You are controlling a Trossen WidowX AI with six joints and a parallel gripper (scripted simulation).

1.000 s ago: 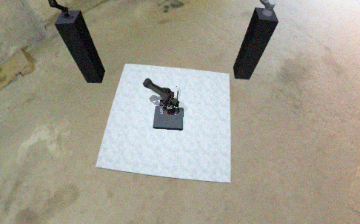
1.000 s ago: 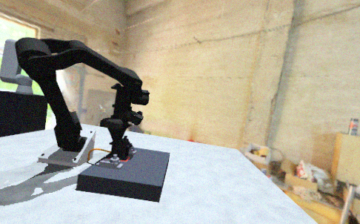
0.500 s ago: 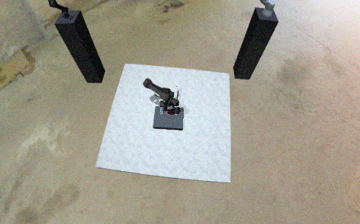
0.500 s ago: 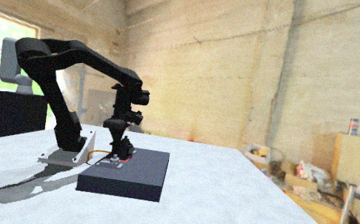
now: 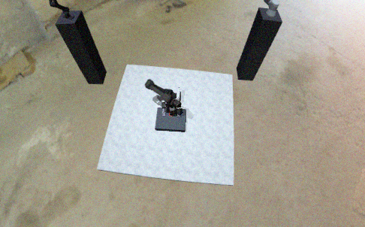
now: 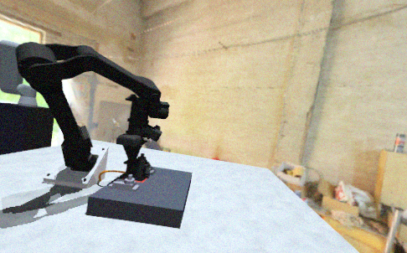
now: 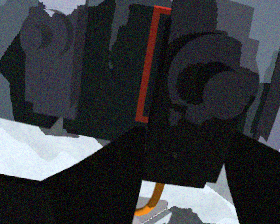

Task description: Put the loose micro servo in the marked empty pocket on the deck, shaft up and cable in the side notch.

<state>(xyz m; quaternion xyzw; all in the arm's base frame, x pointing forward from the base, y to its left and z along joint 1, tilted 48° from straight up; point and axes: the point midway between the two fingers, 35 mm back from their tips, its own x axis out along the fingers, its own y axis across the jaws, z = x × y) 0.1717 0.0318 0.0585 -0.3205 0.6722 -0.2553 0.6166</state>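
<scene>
Now: the dark grey deck 12 cm ahead of my gripper tip and 8 cm below it.
</scene>
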